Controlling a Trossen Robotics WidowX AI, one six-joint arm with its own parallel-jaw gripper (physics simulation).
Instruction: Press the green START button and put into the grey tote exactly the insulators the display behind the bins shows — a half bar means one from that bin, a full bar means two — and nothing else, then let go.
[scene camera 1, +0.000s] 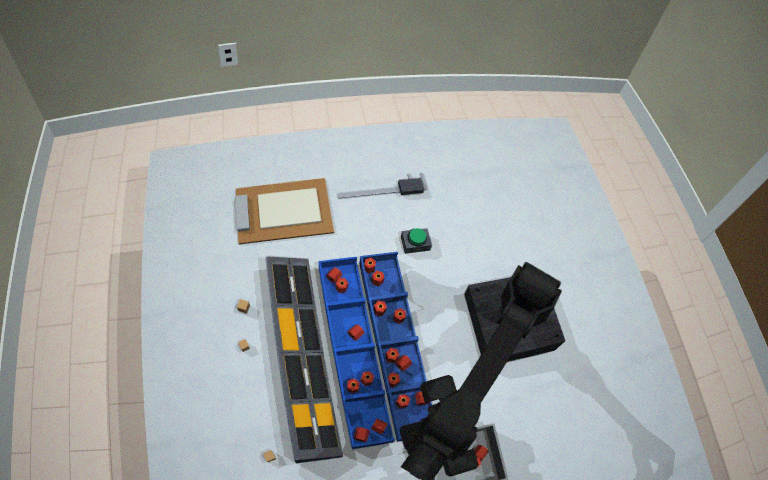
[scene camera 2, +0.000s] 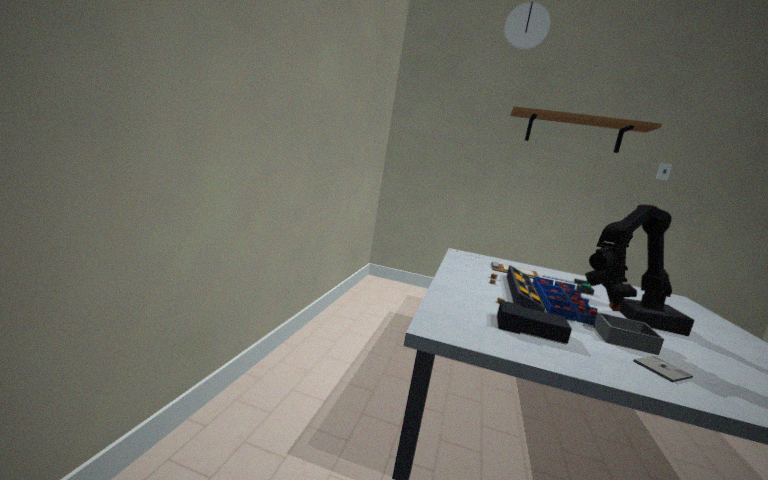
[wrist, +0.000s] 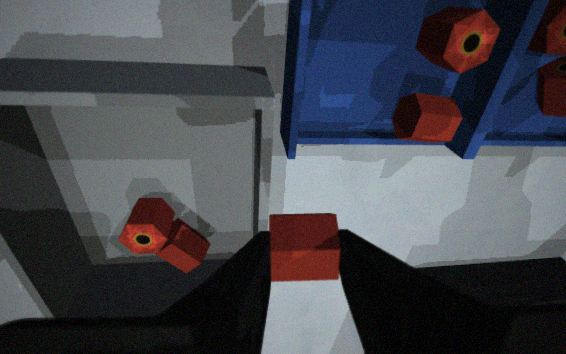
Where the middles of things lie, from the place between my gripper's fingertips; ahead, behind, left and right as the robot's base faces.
Labels:
My hand is 30 mm past the grey tote (wrist: 92, 137), 70 mm to the right of it and 60 mm above it. The rest, counted from my hand: grey caliper (scene camera 1: 411, 185): 30 mm ahead, 640 mm to the right, 80 mm below.

